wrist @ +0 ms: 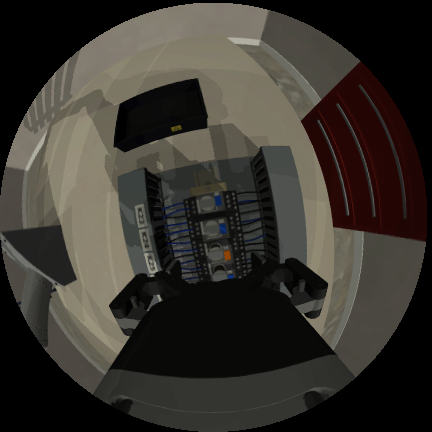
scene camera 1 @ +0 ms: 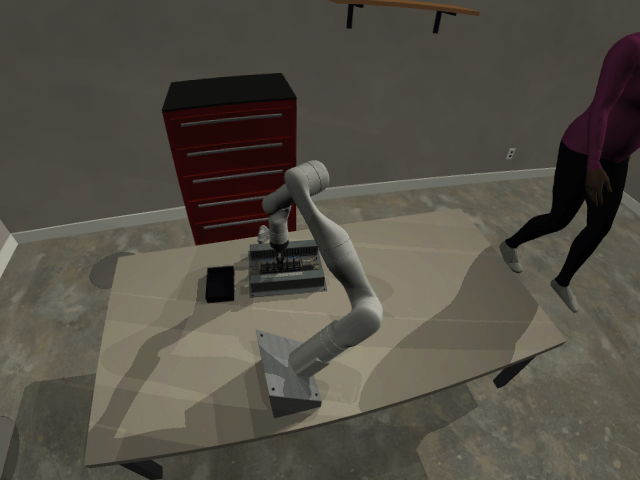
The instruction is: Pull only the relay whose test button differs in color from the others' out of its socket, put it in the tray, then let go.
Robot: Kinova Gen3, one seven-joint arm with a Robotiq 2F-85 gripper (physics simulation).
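Places are measured from the arm's base along level axes (x ahead, y left, z up), in centimetres.
Pixels of known places: gripper, fingertip midpoint: (wrist: 215, 264) (scene camera 1: 280, 263); arm's base, origin of the base link: (wrist: 40, 276) (scene camera 1: 299, 363).
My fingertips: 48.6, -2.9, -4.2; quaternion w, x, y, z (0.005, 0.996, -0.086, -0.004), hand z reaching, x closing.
For each thing: its middle in the pictures, then the offset to it from my fingertips, as dx, dy, dz. "pt": a spot on its surface instead. Level surfaces: height alone.
- relay with the orange test button, body centre: (wrist: 218, 250) +0.8, +1.5, -0.4
- blue-button relay, body centre: (wrist: 222, 271) +0.5, -1.4, -0.4
- black tray, surface spot: (wrist: 162, 109) (scene camera 1: 217, 285) pt -2.5, +27.7, -4.8
- table, its level: dz -5.1
The relay with the orange test button (wrist: 218, 254) sits in the socket row in the wrist view, third from the tray end. Relays with blue buttons (wrist: 209, 202) (wrist: 213, 229) sit on its tray side, and another blue-button relay (wrist: 220, 273) is partly hidden behind my gripper. My gripper (wrist: 215, 264) (scene camera 1: 280, 265) is open and empty, low over the row, its fingertips on either side near the orange-button relay and its blue neighbour. Exact height above them cannot be told. The black tray (wrist: 162, 109) (scene camera 1: 220, 284) stands beside the relay panel and looks empty.
Grey wire ducts (wrist: 287, 200) (wrist: 131, 200) rise along both sides of the relay row, with blue and black wires between. A red drawer cabinet (scene camera 1: 237, 165) (wrist: 385, 160) stands behind the table (scene camera 1: 170, 408). A person (scene camera 1: 594, 134) stands at the right, beyond the table.
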